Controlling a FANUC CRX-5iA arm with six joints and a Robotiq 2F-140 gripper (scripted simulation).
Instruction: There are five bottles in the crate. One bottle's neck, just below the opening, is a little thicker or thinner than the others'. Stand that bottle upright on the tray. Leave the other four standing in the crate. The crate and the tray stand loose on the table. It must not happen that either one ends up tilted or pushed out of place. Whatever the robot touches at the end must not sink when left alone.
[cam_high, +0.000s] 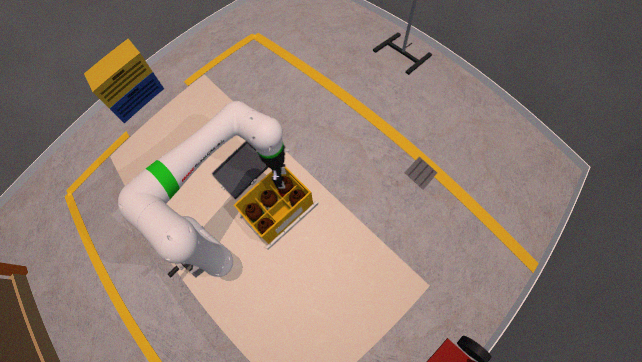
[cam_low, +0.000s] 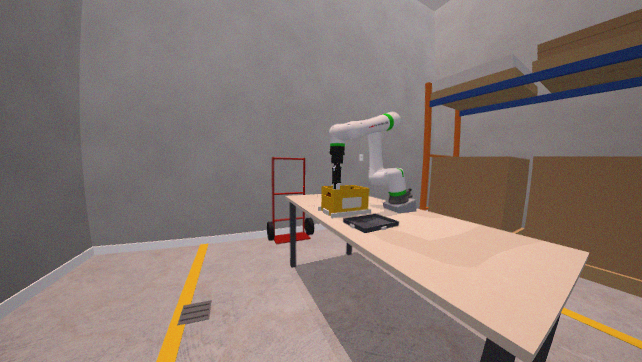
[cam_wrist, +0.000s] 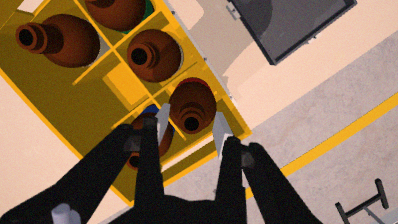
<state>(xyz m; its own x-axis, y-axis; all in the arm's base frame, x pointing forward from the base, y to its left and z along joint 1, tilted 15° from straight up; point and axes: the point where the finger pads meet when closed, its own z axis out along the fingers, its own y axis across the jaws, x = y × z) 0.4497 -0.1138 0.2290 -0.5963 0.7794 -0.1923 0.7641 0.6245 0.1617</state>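
Now: the brown bottle 90 mm behind my hand, 10 mm to the left of it and 80 mm below it. From my hand the other things lie so: yellow crate (100 mm behind, 30 mm to the right, 90 mm below); then dark tray (60 mm behind, 260 mm to the left, 160 mm below).
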